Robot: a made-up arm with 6 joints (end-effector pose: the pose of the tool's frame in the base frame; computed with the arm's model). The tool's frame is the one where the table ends. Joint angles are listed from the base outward.
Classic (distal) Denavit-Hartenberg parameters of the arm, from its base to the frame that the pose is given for. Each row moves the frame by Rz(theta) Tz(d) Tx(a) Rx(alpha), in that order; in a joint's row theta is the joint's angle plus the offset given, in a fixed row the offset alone. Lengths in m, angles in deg.
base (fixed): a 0.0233  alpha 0  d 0  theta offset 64.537
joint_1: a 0.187  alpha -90  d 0.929  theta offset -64.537
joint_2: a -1.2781  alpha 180  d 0  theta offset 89.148
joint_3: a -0.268  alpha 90  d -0.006  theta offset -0.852
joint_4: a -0.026  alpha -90  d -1.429  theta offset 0
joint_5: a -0.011  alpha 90  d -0.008  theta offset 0
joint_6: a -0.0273  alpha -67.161  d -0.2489  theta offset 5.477
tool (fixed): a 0  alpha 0  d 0.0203  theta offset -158.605
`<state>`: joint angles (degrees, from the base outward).
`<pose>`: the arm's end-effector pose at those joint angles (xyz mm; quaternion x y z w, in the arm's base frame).
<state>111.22 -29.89 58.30 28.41 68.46 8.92</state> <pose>223.3 -885.9 3521.0 -0.0380 0.8206 0.0668 0.5663</pose>
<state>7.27 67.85 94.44 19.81 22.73 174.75</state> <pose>2666.1 426.7 2489.5 -0.7920 0.3959 0.3099 0.3464</pose>
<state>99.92 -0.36 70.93 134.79 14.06 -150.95</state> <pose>-118.7 494.6 3856.7 -0.6597 0.4489 -0.4195 0.4328</pose>
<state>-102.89 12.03 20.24 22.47 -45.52 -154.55</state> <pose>-477.9 -1902.9 2522.6 0.4035 0.7452 0.4267 0.3159</pose>
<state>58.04 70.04 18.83 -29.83 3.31 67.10</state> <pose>1444.7 2306.3 301.9 0.3724 0.0329 0.8687 0.3251</pose>
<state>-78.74 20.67 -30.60 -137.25 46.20 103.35</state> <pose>180.3 -1696.3 984.1 0.0014 -0.4010 -0.6170 0.6771</pose>
